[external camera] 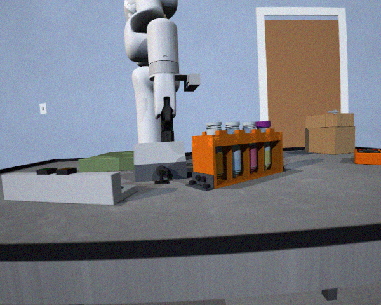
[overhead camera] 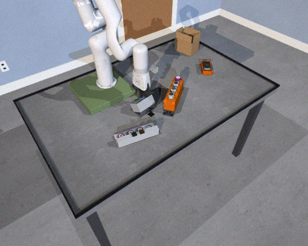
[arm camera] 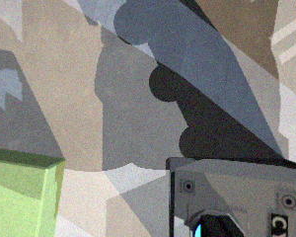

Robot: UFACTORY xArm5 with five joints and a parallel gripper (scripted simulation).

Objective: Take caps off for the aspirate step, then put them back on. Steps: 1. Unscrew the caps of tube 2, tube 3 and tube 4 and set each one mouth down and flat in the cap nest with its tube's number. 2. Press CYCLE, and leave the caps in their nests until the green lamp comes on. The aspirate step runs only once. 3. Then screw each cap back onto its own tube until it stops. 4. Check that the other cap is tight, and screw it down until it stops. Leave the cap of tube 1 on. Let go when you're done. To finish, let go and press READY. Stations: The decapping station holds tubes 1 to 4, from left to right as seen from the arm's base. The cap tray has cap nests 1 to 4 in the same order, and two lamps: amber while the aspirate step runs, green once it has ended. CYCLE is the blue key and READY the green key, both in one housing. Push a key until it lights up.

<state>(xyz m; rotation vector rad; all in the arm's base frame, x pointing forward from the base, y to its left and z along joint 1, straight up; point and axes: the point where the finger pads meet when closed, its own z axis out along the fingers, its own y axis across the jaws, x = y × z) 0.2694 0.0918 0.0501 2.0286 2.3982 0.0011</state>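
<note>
My hand is 30 mm above the blue CYCLE key. Round my hand: tube: 190 mm to the left, 70 mm ahead, 40 mm below; then green READY key: 40 mm to the right, 20 mm below, 10 mm ahead; then grey key housing: 40 mm below, 20 mm to the right, 20 mm ahead.
</note>
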